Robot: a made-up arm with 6 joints.
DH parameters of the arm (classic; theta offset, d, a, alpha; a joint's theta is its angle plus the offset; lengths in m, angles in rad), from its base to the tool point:
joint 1: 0 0.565 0 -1.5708
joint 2: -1.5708 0 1.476 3.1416
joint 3: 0 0 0 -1.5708
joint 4: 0 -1.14 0 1.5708
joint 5: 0 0.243 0 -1.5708
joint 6: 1.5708 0 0 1.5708
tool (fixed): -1.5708 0 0 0
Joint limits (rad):
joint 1: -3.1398..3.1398
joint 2: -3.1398..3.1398
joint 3: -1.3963..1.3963
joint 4: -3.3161..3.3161
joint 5: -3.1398..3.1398
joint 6: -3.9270..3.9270
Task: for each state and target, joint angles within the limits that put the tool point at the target. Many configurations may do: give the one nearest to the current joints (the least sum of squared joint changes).
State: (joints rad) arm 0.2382 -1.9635 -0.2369 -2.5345 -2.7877 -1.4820
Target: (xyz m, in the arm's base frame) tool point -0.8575 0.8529 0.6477
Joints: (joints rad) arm -0.6123 -2.3659 -0.5427 -2.5754 -2.7877 -1.4820
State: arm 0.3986 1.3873 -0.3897 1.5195 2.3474 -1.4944
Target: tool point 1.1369 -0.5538 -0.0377
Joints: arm -0.4120 1.1837 -0.6811 1.3540 2.3474 -1.4944
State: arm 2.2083 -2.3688 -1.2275 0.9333 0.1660 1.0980
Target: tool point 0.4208 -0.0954 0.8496
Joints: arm 2.3640 -1.5656 -1.3963 0.3621 0.1660 1.0980
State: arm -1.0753 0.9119 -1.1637 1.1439 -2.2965 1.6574
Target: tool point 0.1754 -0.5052 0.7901
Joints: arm -1.0407 0.3512 -1.3954 1.1280 -2.2965 1.6574
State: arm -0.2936 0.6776 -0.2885 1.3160 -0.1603 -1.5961
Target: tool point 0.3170 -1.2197 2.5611
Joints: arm -1.2473 0.1542 0.4386 1.2039 -0.1603 -1.5961
